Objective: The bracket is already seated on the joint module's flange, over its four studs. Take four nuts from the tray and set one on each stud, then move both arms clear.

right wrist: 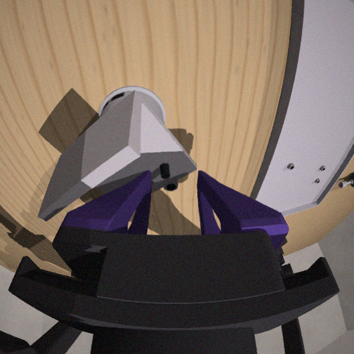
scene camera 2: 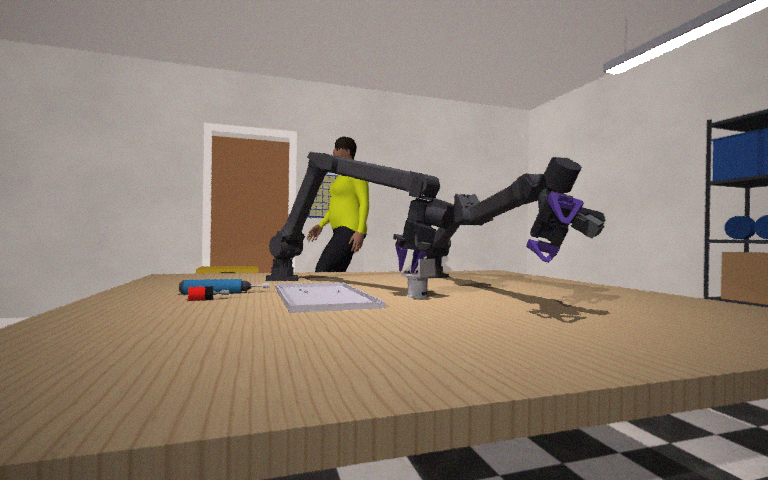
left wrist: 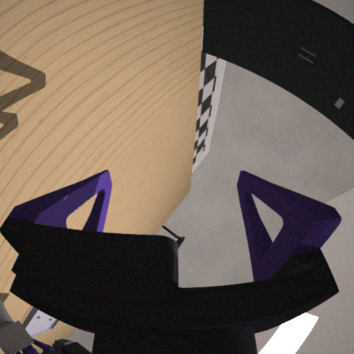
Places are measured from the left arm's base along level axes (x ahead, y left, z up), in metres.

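Pixels of known places: left gripper, fingertip midpoint: (scene camera 2: 555,243); right gripper, fingertip midpoint: (scene camera 2: 406,271); left arm's base, link origin: (scene camera 2: 432,277); right arm's base, link origin: (scene camera 2: 282,279).
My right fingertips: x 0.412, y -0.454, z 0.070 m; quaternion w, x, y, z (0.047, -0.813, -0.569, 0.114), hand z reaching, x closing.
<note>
For each thing: its middle in the pictures, then the offset to it from my right fingertips.
- grey bracket, body centre: (scene camera 2: 417,268) dy +0.025, dx +0.023, dz +0.012 m
- pale joint module, body centre: (scene camera 2: 417,283) dy +0.025, dx +0.023, dz -0.033 m
- tray, body centre: (scene camera 2: 322,294) dy -0.222, dx -0.089, dz -0.062 m
- blue tool, body centre: (scene camera 2: 225,286) dy -0.434, dx -0.283, dz -0.050 m
- red-capped tool, body centre: (scene camera 2: 209,293) dy -0.496, dx -0.184, dz -0.053 m
The grey bracket (scene camera 2: 427,267) (right wrist: 107,137) sits on the pale joint module (scene camera 2: 417,288) (right wrist: 161,104). Two dark stud or nut ends (right wrist: 164,171) (right wrist: 171,186) show at its near side; the other studs are hidden. My right gripper (scene camera 2: 408,266) (right wrist: 174,177) is partly open and empty, just above the bracket, its left fingertip in the picture close to the dark ends. The tray (scene camera 2: 339,307) (right wrist: 325,75) holds three small nuts (right wrist: 290,166) (right wrist: 322,168) (right wrist: 317,181). My left gripper (scene camera 2: 557,240) (left wrist: 174,177) is wide open and empty, high above the table at the right.
A blue tool (scene camera 2: 218,285) and a red-capped tool (scene camera 2: 198,293) lie left of the tray. A yellow object (scene camera 2: 226,270) lies at the back left. A person in a yellow top (scene camera 2: 348,203) stands behind the table. Shelves (scene camera 2: 707,209) stand at the far right.
</note>
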